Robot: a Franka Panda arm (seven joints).
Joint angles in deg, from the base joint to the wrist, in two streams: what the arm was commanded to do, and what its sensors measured. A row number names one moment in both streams.
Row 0, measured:
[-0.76 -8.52 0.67 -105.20 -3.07 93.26 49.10]
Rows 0 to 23, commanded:
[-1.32 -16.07 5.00 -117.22 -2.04 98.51 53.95]
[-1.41 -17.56 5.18 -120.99 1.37 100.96 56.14]
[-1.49 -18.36 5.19 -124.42 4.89 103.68 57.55]
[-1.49 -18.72 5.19 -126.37 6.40 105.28 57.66]
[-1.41 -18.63 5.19 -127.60 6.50 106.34 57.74]
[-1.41 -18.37 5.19 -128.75 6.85 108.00 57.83]
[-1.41 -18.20 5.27 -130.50 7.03 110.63 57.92]
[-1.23 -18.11 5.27 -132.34 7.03 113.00 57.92]
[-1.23 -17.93 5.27 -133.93 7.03 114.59 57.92]
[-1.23 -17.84 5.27 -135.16 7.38 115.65 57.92]
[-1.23 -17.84 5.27 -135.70 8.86 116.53 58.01]
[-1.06 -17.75 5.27 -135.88 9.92 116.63 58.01]
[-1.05 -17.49 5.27 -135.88 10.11 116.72 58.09]
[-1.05 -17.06 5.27 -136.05 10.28 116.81 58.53]
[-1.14 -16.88 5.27 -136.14 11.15 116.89 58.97]
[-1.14 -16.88 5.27 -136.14 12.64 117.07 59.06]
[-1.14 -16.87 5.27 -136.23 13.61 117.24 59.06]
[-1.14 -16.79 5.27 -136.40 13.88 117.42 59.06]
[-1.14 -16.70 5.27 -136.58 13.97 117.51 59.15]
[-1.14 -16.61 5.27 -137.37 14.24 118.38 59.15]
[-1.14 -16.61 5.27 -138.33 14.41 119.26 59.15]
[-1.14 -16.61 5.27 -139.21 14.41 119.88 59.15]
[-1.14 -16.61 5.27 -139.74 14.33 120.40 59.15]
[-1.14 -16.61 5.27 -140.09 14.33 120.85 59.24]
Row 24, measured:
[-0.89 -16.36 4.92 -137.93 13.50 118.27 58.32]
